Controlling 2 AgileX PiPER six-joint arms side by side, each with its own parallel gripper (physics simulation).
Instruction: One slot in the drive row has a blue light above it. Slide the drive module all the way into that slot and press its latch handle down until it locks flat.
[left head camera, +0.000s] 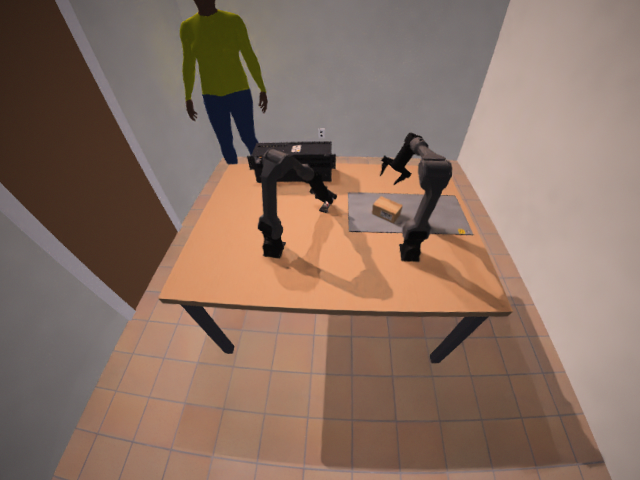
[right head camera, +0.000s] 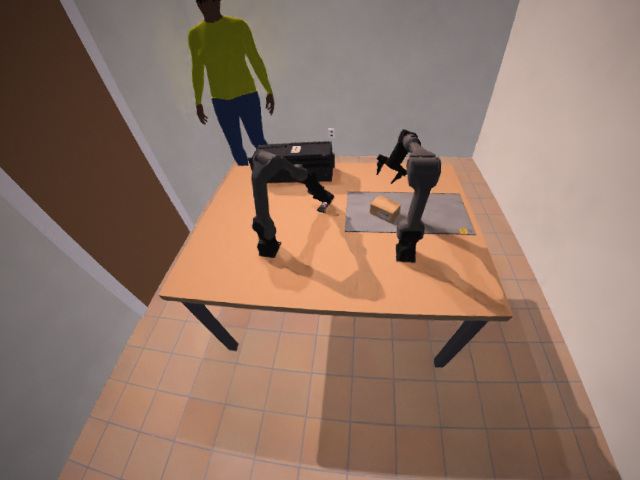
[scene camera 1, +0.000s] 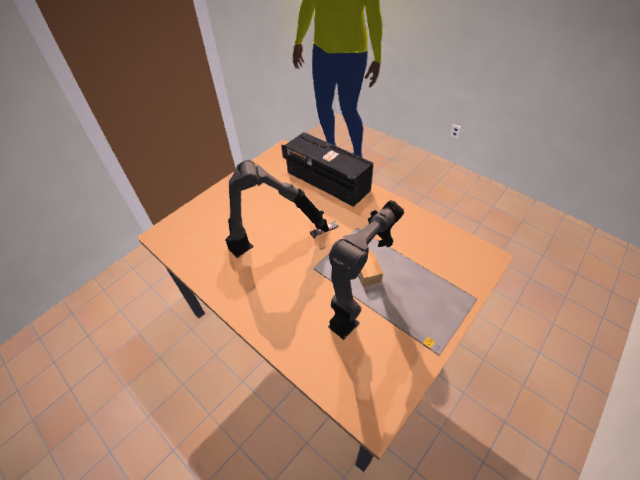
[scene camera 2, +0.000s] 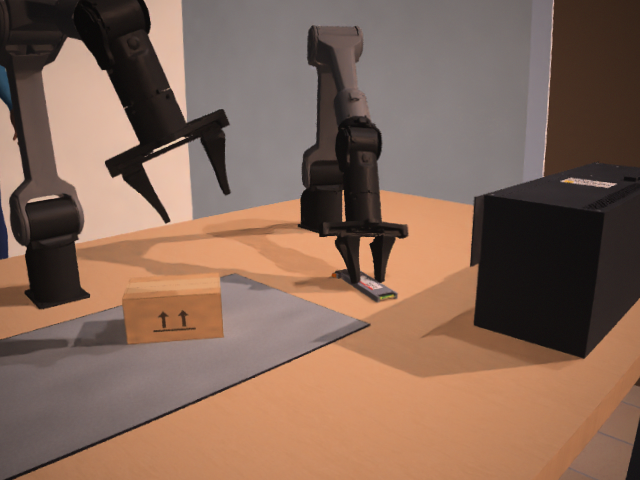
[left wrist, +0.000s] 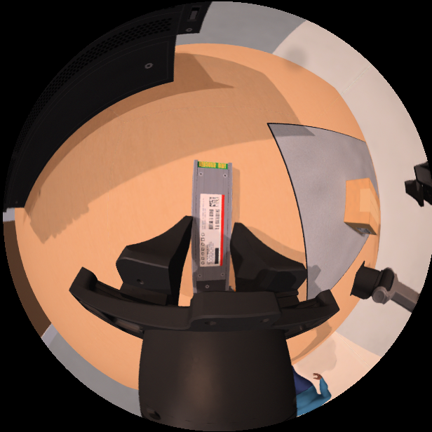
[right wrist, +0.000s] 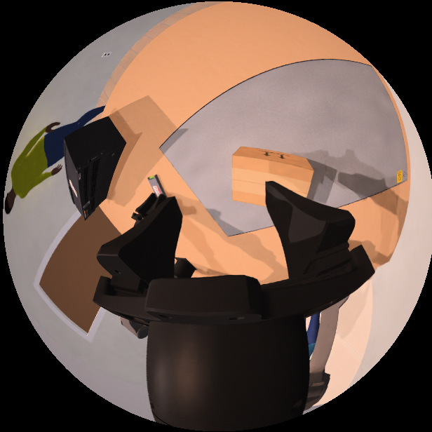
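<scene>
The drive module (left head camera: 324, 207) (scene camera 1: 316, 233) (scene camera 2: 383, 292) (left wrist: 212, 186) (right wrist: 156, 187) is a slim grey bar with a white and red label and a green-gold connector end. It lies flat on the table. My left gripper (scene camera 2: 368, 280) (left wrist: 211, 229) points down over it, one finger against each long side, and looks shut on it. My right gripper (left head camera: 388, 179) (right head camera: 385, 178) (scene camera 2: 197, 207) (right wrist: 220, 198) is open and empty, high above the mat. The black drive chassis (left head camera: 315, 149) (scene camera 1: 341, 167) (scene camera 2: 537, 268) (left wrist: 125, 60) (right wrist: 95, 155) stands apart from the module. The blue light does not show; the latch handle is hidden or too small to make out.
A cardboard box (left head camera: 386, 208) (scene camera 1: 373, 277) (scene camera 2: 173, 315) (left wrist: 357, 205) (right wrist: 272, 177) stands on a grey mat (left head camera: 444, 206) (scene camera 1: 429, 304) (scene camera 2: 155, 392) (left wrist: 315, 175) (right wrist: 300, 110) beside the module. A person in a yellow-green shirt (left head camera: 217, 51) (right head camera: 227, 56) stands behind the table.
</scene>
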